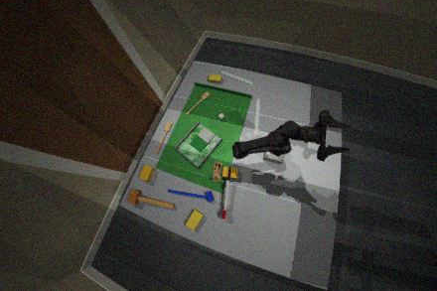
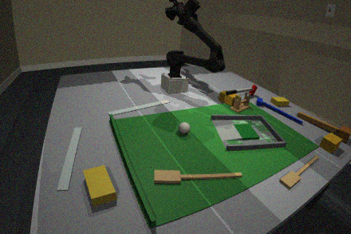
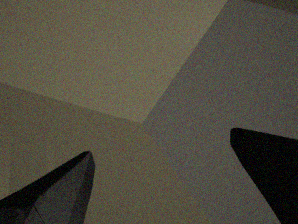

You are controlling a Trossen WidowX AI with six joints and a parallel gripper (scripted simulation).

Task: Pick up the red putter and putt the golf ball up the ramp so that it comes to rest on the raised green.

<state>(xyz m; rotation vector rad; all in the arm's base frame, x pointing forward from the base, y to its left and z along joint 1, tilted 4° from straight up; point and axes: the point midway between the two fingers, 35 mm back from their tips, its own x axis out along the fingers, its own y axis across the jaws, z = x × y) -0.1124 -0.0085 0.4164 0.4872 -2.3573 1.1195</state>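
Now: gripper tip 30 cm short of the red putter, 36 cm to the right of it and 46 cm above it. Round my gripper tip: blue putter: 49 cm ahead, 48 cm to the left, 49 cm below; then white golf ball: 59 cm ahead, 7 cm to the right, 48 cm below.
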